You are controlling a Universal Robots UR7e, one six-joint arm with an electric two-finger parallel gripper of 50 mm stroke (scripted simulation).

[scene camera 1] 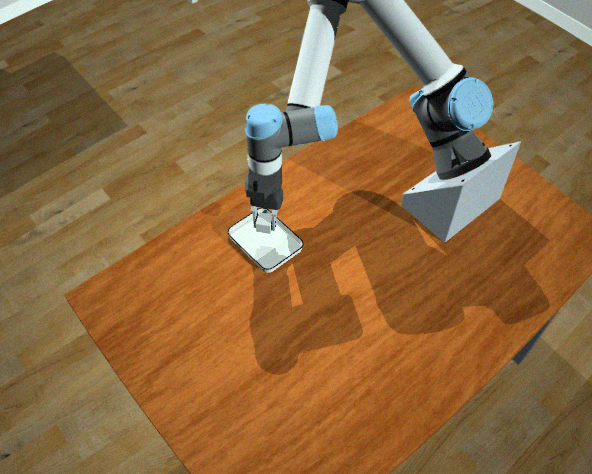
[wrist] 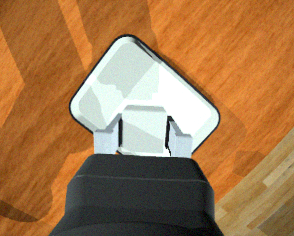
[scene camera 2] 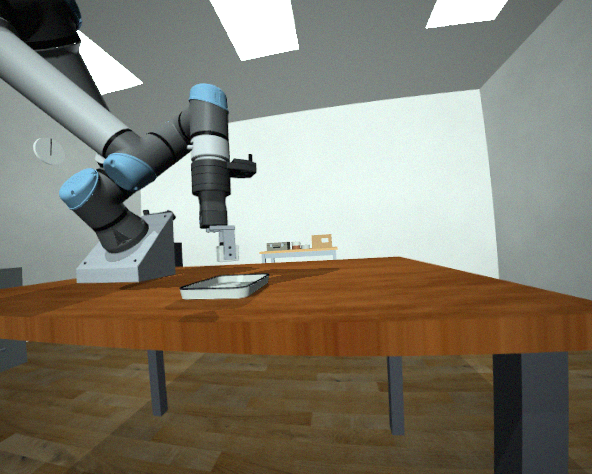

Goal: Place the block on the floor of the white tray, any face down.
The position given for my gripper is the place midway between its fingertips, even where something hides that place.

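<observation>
My gripper is visible to me in scene camera 2 (scene camera 2: 227, 259), in scene camera 1 (scene camera 1: 265, 226) and in the wrist view as well (wrist: 144, 124). A tray is there too: I see it at (scene camera 1: 268, 250), at (wrist: 129, 72) and, from the other scene camera, at (scene camera 2: 224, 286). And the wrist view gives me a block (wrist: 143, 126).
</observation>
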